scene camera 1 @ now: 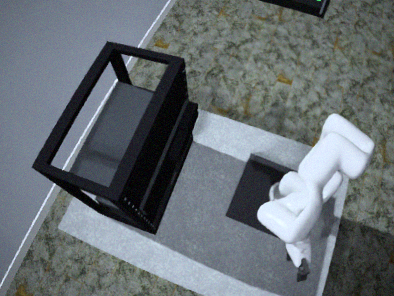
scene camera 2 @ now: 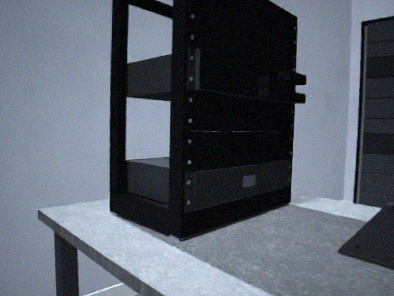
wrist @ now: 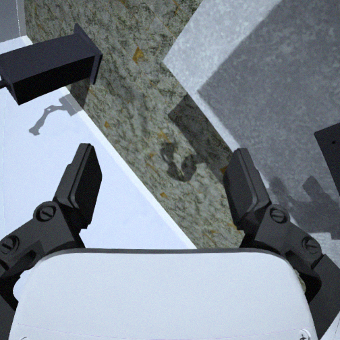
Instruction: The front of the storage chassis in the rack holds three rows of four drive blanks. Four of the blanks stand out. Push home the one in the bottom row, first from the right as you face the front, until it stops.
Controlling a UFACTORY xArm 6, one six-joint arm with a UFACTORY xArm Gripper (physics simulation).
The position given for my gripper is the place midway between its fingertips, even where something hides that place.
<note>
I see my gripper [wrist: 164, 161] and a black rack [scene camera 2: 226, 73].
The black rack also shows in scene camera 1 [scene camera 1: 131, 159]. The wrist view does not show the black rack: it is out of frame.
</note>
